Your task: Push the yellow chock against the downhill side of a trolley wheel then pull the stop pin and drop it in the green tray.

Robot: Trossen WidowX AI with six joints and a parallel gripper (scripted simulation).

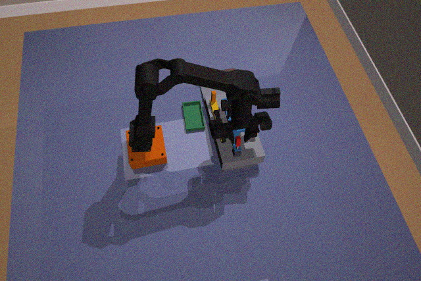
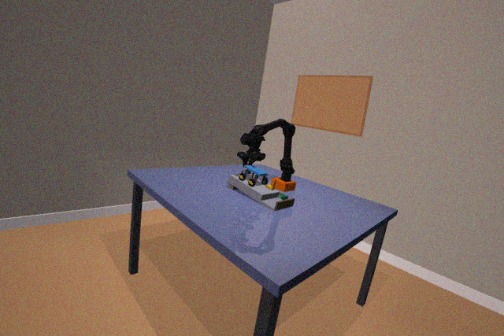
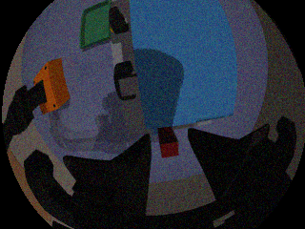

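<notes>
Now: the red-headed stop pin 10 mm to the right of my gripper tip and 10 mm below it. Round my gripper tip: brown bar 350 mm to the left, 110 mm below, 40 mm behind; green tray 170 mm to the left, 150 mm below, 140 mm behind; blue trolley 90 mm to the left, 30 mm below.
</notes>
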